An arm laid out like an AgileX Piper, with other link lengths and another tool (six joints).
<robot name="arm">
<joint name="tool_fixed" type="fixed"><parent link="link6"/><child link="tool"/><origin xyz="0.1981 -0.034 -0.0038" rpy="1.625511 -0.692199 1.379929"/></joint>
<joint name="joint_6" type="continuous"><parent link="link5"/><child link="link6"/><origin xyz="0.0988 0 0.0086"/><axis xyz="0.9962 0 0.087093"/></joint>
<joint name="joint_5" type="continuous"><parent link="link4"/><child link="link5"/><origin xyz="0 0 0"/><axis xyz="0 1 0"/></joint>
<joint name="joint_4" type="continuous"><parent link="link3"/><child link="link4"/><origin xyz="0.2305 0 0.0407"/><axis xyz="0.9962 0 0.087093"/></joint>
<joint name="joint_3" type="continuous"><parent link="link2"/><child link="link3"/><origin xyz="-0.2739 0 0.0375"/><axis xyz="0 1 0"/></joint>
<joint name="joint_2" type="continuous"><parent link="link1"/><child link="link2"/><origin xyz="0 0 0"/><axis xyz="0 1 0"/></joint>
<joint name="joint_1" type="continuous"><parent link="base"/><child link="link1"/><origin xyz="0 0 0.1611"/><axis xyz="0 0 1"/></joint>
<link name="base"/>
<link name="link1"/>
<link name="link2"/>
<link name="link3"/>
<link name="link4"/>
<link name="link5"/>
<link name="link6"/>
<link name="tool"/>
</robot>
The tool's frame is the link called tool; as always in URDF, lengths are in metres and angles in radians. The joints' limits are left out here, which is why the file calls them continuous.
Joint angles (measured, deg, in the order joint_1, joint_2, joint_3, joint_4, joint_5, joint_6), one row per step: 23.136 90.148 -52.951 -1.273 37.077 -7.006; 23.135 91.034 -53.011 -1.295 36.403 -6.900; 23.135 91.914 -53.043 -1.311 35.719 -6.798; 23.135 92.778 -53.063 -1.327 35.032 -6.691; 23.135 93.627 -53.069 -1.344 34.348 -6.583; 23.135 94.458 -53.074 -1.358 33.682 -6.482; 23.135 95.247 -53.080 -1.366 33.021 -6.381; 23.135 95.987 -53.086 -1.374 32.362 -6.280; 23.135 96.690 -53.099 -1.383 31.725 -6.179; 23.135 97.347 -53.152 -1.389 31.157 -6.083; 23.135 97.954 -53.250 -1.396 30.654 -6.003; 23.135 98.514 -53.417 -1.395 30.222 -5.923; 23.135 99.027 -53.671 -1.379 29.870 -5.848; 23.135 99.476 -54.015 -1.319 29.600 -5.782; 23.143 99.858 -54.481 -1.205 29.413 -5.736; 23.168 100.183 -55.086 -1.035 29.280 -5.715; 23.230 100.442 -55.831 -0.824 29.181 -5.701; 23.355 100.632 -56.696 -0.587 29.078 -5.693; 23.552 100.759 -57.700 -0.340 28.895 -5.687
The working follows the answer.
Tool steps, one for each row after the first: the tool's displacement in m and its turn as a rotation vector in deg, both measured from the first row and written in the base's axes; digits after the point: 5 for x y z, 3 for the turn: 0.00171 0.00074 -0.00387 -0.034 0.149 -0.076; 0.00325 0.00144 -0.00787 -0.070 0.311 -0.149; 0.00470 0.00211 -0.01187 -0.101 0.467 -0.228; 0.00602 0.00272 -0.01590 -0.133 0.625 -0.306; 0.00724 0.00330 -0.01987 -0.166 0.784 -0.380; 0.00848 0.00390 -0.02363 -0.179 0.910 -0.458; 0.00978 0.00453 -0.02712 -0.173 0.993 -0.535; 0.01107 0.00516 -0.03041 -0.159 1.055 -0.612; 0.01239 0.00579 -0.03335 -0.139 1.101 -0.688; 0.01382 0.00647 -0.03587 -0.114 1.118 -0.749; 0.01547 0.00725 -0.03790 -0.066 1.095 -0.817; 0.01743 0.00820 -0.03936 0.012 1.026 -0.890; 0.01972 0.00941 -0.04015 0.145 0.903 -0.985; 0.02253 0.01105 -0.04009 0.351 0.697 -1.089; 0.02607 0.01327 -0.03910 0.645 0.374 -1.189; 0.03041 0.01621 -0.03706 1.035 -0.094 -1.270; 0.03554 0.02003 -0.03393 1.522 -0.730 -1.296; 0.04187 0.02496 -0.02946 2.134 -1.617 -1.250
Tool pose at each row, in the base's axes (x y z in m, rotation vector in deg; rounded; the steps above come from the unrounded poses): 0.32491 0.09471 0.04573 126.573 105.605 15.560; 0.32662 0.09546 0.04186 126.696 105.586 15.354; 0.32816 0.09615 0.03786 126.822 105.575 15.134; 0.32961 0.09682 0.03386 126.952 105.556 14.924; 0.33093 0.09743 0.02984 127.082 105.538 14.710; 0.33215 0.09801 0.02586 127.208 105.524 14.496; 0.33339 0.09861 0.02210 127.333 105.495 14.335; 0.33469 0.09924 0.01861 127.447 105.449 14.238; 0.33598 0.09987 0.01532 127.556 105.395 14.170; 0.33730 0.10051 0.01238 127.659 105.336 14.126; 0.33873 0.10118 0.00986 127.737 105.280 14.121; 0.34038 0.10196 0.00783 127.815 105.202 14.180; 0.34234 0.10291 0.00637 127.894 105.102 14.315; 0.34463 0.10412 0.00558 127.998 104.964 14.558; 0.34744 0.10576 0.00564 128.114 104.791 14.959; 0.35098 0.10798 0.00663 128.222 104.586 15.571; 0.35532 0.11092 0.00867 128.296 104.350 16.434; 0.36045 0.11474 0.01180 128.292 104.113 17.579; 0.36678 0.11967 0.01627 128.162 103.855 19.125

